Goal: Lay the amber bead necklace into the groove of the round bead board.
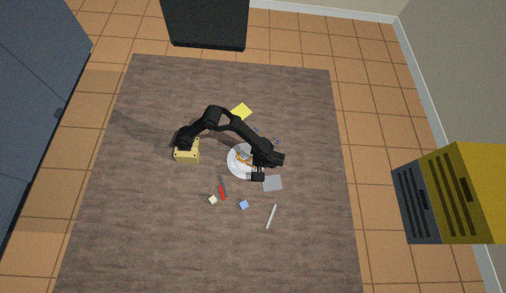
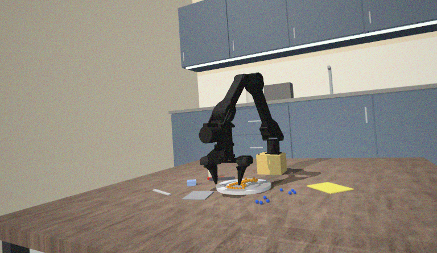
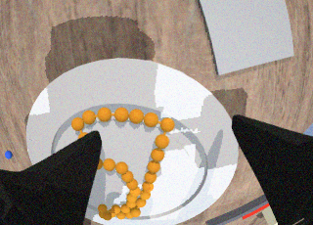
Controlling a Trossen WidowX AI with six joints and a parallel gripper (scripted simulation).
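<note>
Right now the grey square tile is 80 mm ahead of my gripper tip, 70 mm to the right of it and 20 mm below it. Round my gripper tip: red stick (160 mm behind, 120 mm to the right, 20 mm below); then white stick (240 mm to the right, 80 mm ahead, 20 mm below); then light blue cube (190 mm to the right, 60 mm behind, 10 mm below).
</note>
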